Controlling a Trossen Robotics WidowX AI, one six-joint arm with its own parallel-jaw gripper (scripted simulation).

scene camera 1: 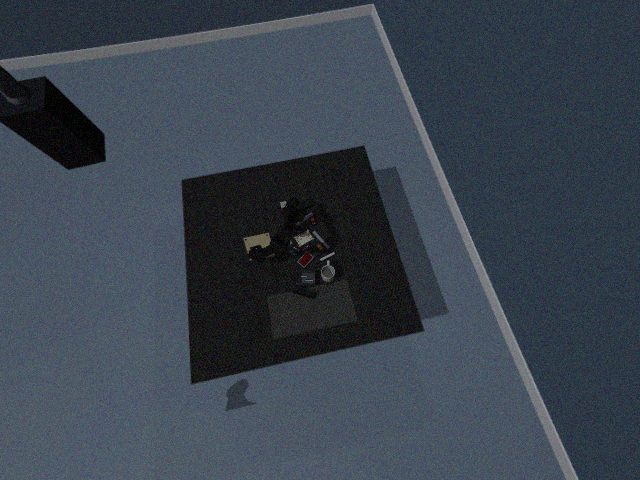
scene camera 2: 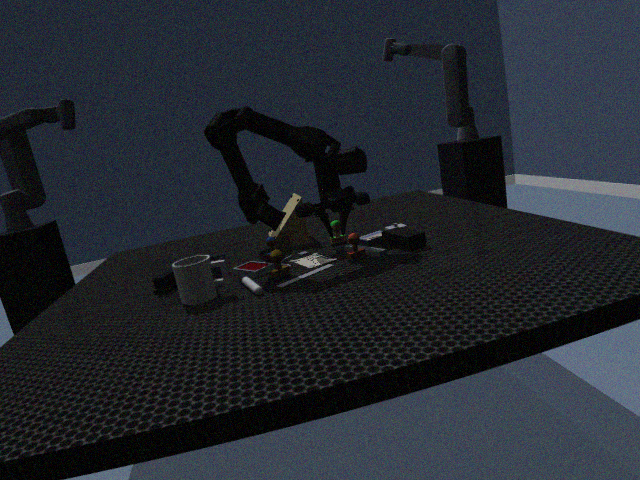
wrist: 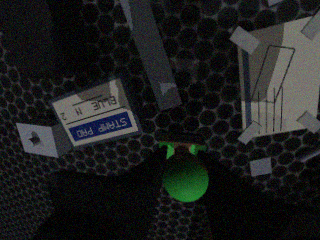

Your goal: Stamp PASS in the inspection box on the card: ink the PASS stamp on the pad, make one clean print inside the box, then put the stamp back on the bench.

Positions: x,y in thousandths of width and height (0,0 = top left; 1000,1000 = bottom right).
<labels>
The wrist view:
my gripper: 570,635
green-knobbed stamp: 577,731
blue-labelled box: 336,460
</labels>
